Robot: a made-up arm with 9 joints.
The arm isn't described. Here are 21 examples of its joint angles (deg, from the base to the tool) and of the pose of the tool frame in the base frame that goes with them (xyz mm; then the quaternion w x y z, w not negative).
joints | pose
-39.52 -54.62 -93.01 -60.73 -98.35 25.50 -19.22 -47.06 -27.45 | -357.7 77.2 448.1 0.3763 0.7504 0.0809 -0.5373
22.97 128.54 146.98 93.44 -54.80 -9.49 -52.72 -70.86 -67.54 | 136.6 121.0 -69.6 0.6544 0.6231 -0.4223 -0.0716
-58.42 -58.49 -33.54 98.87 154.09 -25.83 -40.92 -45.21 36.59 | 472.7 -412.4 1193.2 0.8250 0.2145 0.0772 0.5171
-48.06 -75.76 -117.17 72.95 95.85 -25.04 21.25 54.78 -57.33 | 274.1 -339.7 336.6 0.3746 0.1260 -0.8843 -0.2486
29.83 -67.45 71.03 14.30 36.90 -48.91 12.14 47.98 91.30 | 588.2 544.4 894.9 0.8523 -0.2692 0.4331 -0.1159
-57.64 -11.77 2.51 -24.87 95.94 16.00 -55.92 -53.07 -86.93 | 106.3 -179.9 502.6 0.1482 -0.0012 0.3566 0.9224
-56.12 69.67 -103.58 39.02 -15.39 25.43 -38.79 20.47 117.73 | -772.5 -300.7 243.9 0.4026 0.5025 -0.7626 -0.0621
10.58 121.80 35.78 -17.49 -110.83 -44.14 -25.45 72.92 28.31 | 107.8 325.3 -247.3 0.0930 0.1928 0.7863 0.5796
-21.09 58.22 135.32 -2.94 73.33 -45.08 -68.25 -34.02 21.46 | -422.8 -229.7 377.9 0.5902 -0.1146 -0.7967 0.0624
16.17 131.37 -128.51 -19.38 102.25 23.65 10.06 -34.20 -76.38 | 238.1 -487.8 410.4 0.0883 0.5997 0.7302 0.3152
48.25 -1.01 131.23 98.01 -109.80 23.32 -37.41 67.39 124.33 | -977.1 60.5 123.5 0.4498 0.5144 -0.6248 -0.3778
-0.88 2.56 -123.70 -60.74 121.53 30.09 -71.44 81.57 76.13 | -522.0 78.2 863.7 0.4022 -0.3219 -0.7945 0.3214
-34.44 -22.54 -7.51 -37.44 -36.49 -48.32 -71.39 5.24 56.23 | -583.8 244.9 13.9 0.3400 -0.7631 -0.3718 0.4049
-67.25 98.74 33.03 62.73 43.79 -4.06 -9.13 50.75 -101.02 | -325.0 -53.8 841.3 0.0910 -0.9168 0.3827 -0.0689
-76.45 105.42 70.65 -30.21 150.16 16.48 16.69 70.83 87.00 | -611.3 -255.8 894.4 0.7923 -0.0962 -0.5997 -0.0589
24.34 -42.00 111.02 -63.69 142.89 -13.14 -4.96 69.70 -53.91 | 508.8 -104.5 119.8 0.5641 -0.0572 -0.7658 0.3035
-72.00 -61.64 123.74 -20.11 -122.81 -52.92 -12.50 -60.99 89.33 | 792.1 -532.8 1200.5 0.4944 -0.3200 0.5649 -0.5780
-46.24 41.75 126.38 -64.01 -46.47 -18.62 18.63 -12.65 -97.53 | 271.6 191.1 26.4 0.2013 0.6940 -0.6695 0.1721
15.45 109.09 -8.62 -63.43 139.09 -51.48 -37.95 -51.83 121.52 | 380.5 837.0 20.6 0.6146 -0.6635 -0.2227 -0.3640
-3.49 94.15 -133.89 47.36 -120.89 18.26 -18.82 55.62 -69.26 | 212.9 103.2 -99.9 0.6868 -0.2869 -0.1401 -0.6529
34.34 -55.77 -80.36 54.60 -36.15 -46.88 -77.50 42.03 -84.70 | 595.9 -315.5 219.6 0.4622 -0.6690 -0.5614 0.1537
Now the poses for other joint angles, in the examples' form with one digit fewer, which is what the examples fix.
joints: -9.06 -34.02 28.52 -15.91 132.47 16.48 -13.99 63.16 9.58
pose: 356 342 367 0.356 0.674 -0.085 0.642
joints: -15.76 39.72 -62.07 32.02 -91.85 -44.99 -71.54 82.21 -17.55
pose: -232 131 588 0.500 0.153 0.724 -0.450
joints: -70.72 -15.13 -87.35 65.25 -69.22 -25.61 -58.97 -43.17 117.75
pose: 905 218 816 0.434 -0.440 -0.067 -0.783
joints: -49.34 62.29 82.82 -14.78 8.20 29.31 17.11 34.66 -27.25
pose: 47 -23 188 0.580 0.498 -0.219 -0.606
